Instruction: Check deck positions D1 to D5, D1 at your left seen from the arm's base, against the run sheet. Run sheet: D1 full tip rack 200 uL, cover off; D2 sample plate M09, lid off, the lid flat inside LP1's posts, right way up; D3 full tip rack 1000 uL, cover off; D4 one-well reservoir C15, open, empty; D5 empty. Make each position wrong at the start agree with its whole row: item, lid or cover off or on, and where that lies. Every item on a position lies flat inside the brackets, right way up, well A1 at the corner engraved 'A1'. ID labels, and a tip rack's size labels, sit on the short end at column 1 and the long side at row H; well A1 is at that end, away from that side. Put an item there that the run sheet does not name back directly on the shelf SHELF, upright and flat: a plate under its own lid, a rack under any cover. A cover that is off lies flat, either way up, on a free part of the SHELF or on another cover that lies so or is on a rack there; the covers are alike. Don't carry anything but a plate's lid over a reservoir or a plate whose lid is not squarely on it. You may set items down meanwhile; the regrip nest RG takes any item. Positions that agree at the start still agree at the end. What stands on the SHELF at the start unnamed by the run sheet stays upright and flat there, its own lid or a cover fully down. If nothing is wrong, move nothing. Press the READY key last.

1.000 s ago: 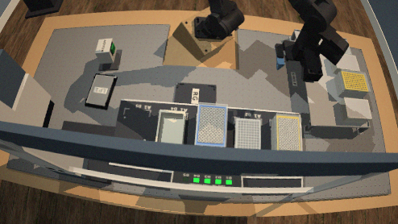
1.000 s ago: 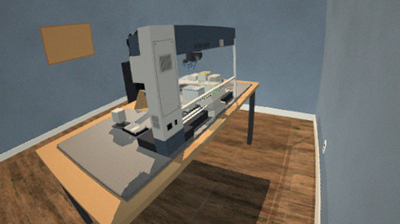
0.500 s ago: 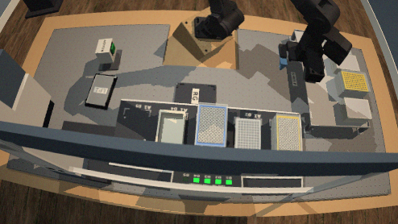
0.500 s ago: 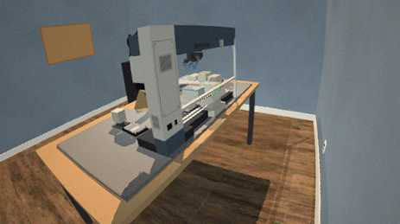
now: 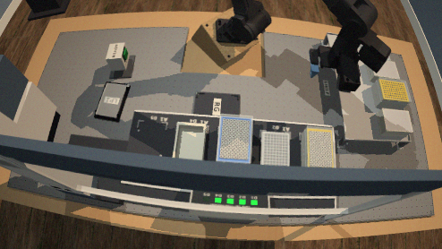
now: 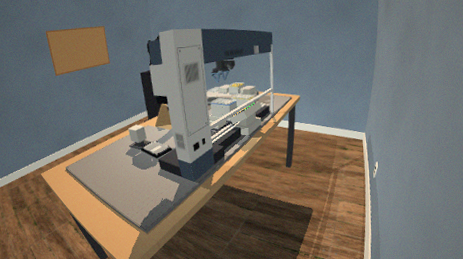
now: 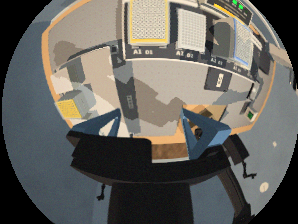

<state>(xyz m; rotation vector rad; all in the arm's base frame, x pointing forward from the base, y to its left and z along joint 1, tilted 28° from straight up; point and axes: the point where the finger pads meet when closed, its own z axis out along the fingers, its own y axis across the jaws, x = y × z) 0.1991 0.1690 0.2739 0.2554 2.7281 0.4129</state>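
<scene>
My gripper is now 160 mm short of the yellow-framed tip rack, 20 mm to the left of it and 130 mm above it. Also, from my hand: white well plate (150 mm ahead, 140 mm to the right, 170 mm below); then blue-framed tip rack (130 mm ahead, 270 mm to the right, 110 mm below); then shelf (80 mm behind, 270 mm to the left, 170 mm below).
</scene>
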